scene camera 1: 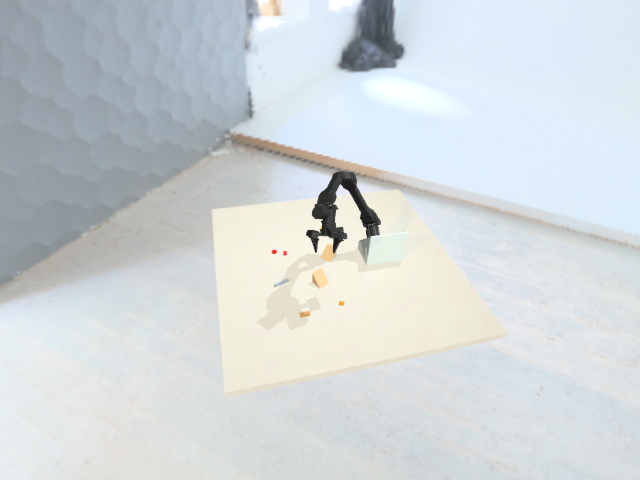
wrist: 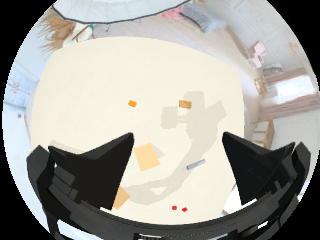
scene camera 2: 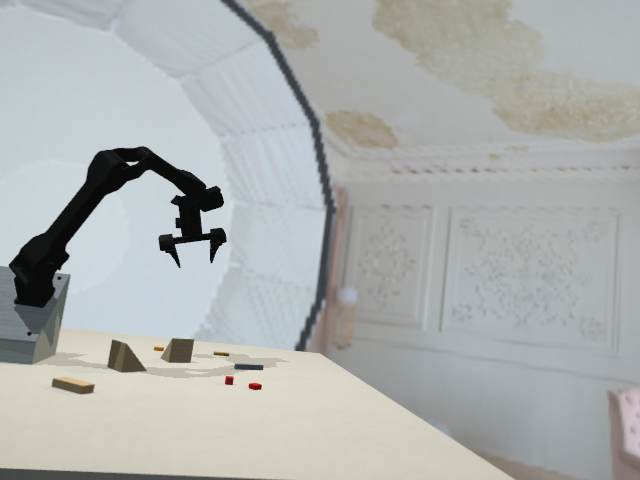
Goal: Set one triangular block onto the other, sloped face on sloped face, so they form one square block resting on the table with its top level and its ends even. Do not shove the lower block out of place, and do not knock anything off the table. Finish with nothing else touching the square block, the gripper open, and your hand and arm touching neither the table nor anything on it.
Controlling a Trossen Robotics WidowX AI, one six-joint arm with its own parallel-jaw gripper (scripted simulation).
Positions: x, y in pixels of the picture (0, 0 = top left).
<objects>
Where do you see a triangular block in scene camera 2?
122, 358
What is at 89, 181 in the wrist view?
The gripper.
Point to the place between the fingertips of the gripper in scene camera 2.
195, 265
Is the gripper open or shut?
Open.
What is the gripper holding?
Nothing.
</objects>
